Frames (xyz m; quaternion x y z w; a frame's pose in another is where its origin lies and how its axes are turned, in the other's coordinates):
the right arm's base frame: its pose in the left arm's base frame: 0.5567 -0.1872 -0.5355 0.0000 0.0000 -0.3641 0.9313
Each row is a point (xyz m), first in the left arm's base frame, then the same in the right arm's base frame.
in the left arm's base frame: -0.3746 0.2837 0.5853
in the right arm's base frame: -1.0037 -0.2856 1.1208
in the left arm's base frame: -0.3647 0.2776 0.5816
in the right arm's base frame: -0.9923 -0.2834 1.1171
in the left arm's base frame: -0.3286 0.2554 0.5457
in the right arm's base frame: -0.9507 -0.2752 1.0812
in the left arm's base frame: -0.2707 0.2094 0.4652
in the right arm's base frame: -0.8770 -0.2697 1.0007
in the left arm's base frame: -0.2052 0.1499 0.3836
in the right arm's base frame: -0.7885 -0.2690 0.9191
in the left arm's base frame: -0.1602 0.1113 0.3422
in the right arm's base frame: -0.7293 -0.2669 0.8777
